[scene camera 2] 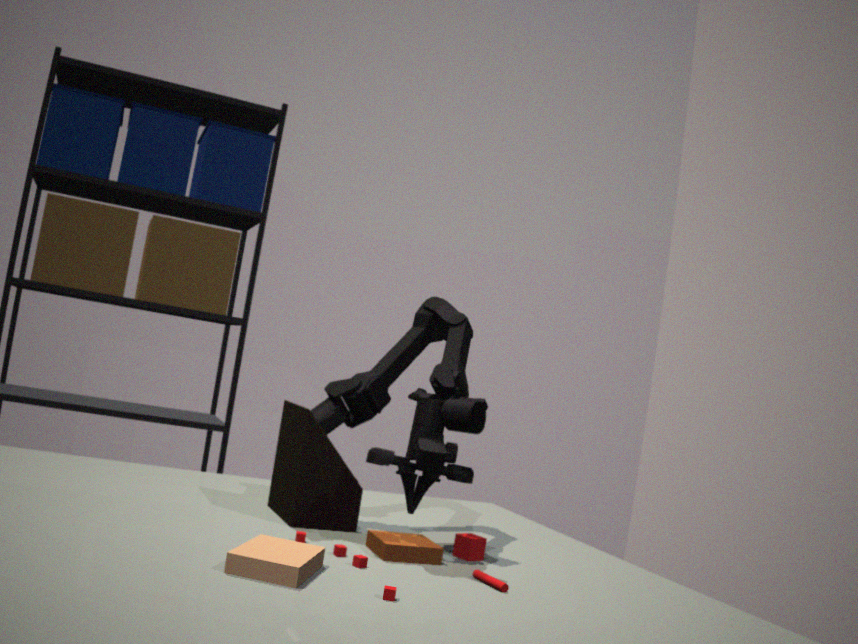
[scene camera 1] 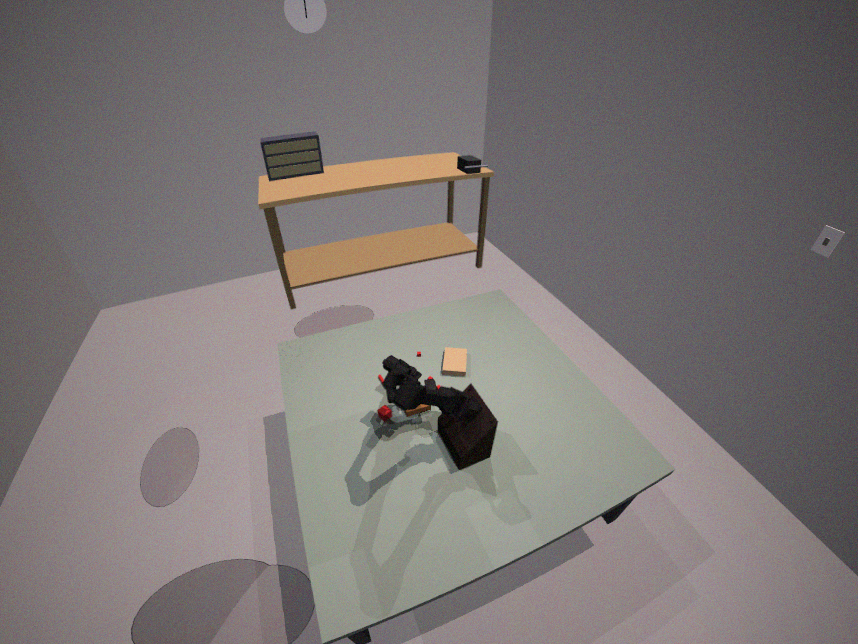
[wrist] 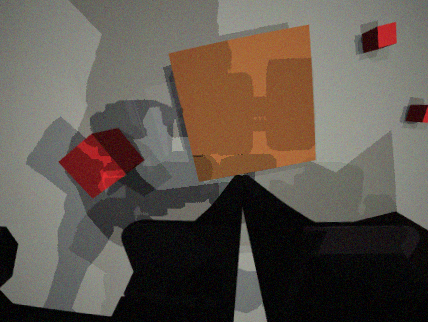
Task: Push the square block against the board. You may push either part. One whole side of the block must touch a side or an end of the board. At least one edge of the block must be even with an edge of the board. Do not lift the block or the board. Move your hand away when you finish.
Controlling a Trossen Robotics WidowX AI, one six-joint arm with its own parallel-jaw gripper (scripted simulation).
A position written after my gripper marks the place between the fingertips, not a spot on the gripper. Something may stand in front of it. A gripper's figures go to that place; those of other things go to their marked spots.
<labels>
My gripper (scene camera 2: pixel 410 513) is 1.49 m from the lens. A board (scene camera 2: pixel 278 561) is 1.17 m from the lens. A square block (scene camera 2: pixel 392 546): 1.39 m from the lens. The marked spots on the board and the square block are 0.28 m apart.
</labels>
